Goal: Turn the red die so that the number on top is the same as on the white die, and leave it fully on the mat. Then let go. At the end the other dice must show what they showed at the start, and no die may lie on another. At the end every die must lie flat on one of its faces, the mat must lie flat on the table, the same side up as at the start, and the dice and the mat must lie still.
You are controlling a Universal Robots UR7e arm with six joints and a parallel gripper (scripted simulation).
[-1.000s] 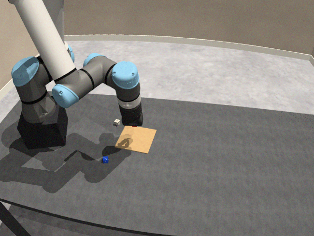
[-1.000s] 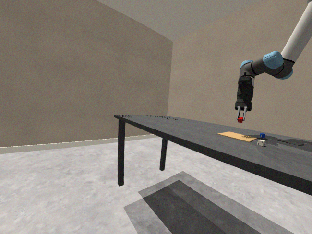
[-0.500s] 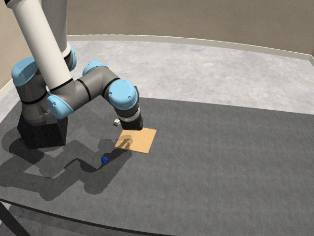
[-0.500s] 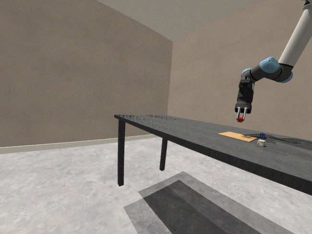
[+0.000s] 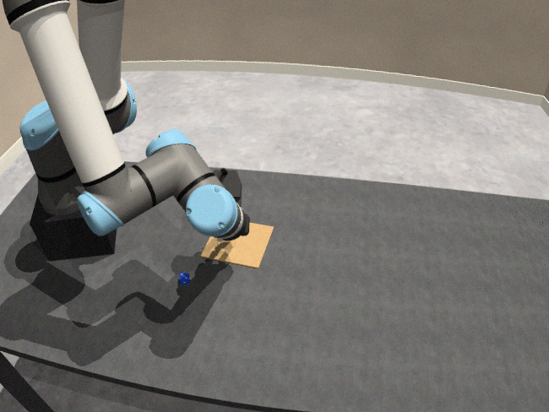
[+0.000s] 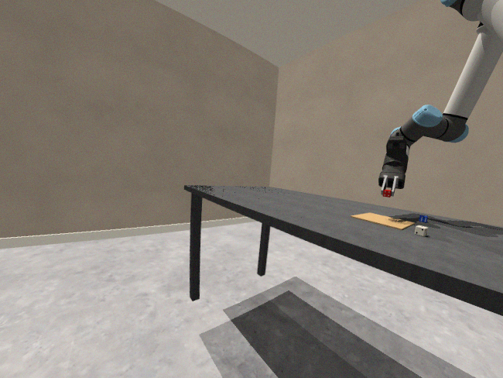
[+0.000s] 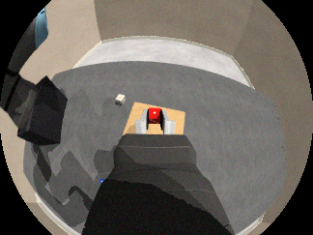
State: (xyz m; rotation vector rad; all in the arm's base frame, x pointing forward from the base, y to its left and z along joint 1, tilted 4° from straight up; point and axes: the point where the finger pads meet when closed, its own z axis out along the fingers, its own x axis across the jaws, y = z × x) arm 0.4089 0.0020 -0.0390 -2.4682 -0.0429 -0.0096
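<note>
My hand is 90 mm above the tan mat and 10 mm to the right of it. From my hand the other things lie so: blue die: 120 mm to the right, 100 mm behind, 90 mm below; white die: 100 mm to the left, 100 mm behind, 90 mm below; red die: 10 mm to the left, 10 mm below.
</note>
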